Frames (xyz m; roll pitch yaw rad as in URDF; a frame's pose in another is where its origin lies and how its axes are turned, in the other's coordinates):
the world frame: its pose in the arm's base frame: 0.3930 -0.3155 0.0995 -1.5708 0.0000 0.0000
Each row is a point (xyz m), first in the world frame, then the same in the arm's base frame.
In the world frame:
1: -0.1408 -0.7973 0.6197
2: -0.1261 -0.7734 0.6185
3: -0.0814 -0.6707 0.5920
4: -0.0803 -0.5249 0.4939
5: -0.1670 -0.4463 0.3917
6: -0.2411 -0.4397 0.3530
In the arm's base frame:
1: 0.2522 0.3042 0.8968
2: 0.2669 0.3030 0.8729
3: 0.3116 0.2765 0.7702
4: 0.3127 0.1784 0.6244
5: 0.2260 0.0762 0.5458
6: 0.1519 0.0375 0.5392

